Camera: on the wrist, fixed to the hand. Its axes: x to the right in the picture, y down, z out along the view.
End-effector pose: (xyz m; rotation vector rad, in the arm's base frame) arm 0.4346 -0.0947 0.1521 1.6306 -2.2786 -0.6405
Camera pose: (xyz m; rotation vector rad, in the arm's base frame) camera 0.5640 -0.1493 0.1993 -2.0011 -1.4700 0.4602
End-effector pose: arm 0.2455 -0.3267 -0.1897 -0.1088 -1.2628 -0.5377
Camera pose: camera 0.3006 -0.4549 -0.2394 -1.4946 0.3134 1.9879
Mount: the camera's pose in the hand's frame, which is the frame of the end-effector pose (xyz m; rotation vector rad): 0.0066 -0.0980 -0.1109 -0.0381 0.2967 3.1005
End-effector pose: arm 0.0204 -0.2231 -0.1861 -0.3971 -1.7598 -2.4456
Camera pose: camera -0.0255 -0.2953 -0.3071 -1.0546 0.2879 0.0438
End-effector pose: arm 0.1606 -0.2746 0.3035 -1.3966 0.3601 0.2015
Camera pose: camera 0.1866 -0.4006 0.3769 -0.4048 -2.0848 -2.0199
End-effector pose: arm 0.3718 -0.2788 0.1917 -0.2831 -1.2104 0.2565
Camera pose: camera 0.4827 -0.3769 0.1955 1.7770 -0.6046 -2.3773
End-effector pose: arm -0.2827 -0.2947 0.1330 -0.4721 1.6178 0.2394
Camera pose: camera -0.3397 -0.4303 0.1507 -1.9649 -0.7929 -1.8394
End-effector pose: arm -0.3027 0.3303 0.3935 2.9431 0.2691 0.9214
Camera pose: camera -0.3754 0.4270 0.4790 -0.1880 2.5213 -0.3155
